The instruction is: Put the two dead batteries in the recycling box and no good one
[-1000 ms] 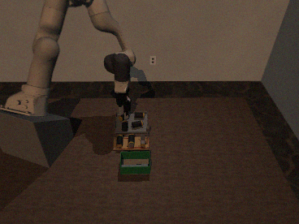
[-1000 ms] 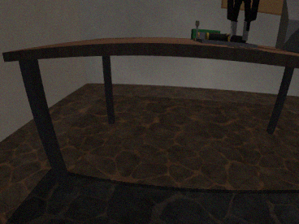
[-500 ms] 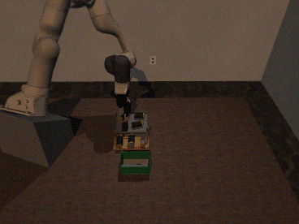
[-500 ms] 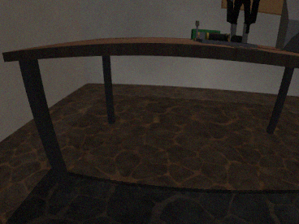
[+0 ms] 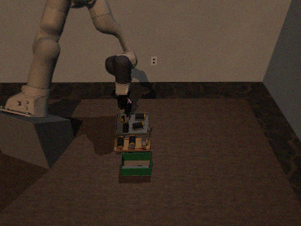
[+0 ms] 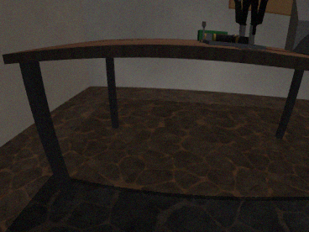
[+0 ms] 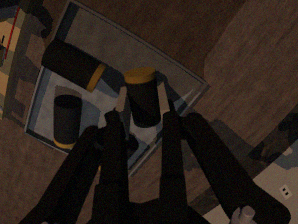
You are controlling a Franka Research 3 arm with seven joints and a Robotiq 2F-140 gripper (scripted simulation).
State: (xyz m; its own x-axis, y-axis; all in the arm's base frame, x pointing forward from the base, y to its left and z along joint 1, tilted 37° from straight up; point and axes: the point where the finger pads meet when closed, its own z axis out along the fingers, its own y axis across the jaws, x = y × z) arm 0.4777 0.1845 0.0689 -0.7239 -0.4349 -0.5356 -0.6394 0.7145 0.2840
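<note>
My hand is 170 mm to the left of the yellow bulb, 140 mm short of it and 40 mm below it. The rest, counted from my hand: grey tray 50 mm ahead, 40 mm below, 30 mm to the right; then green recycling box 360 mm to the right, 80 mm ahead, 30 mm below.
</note>
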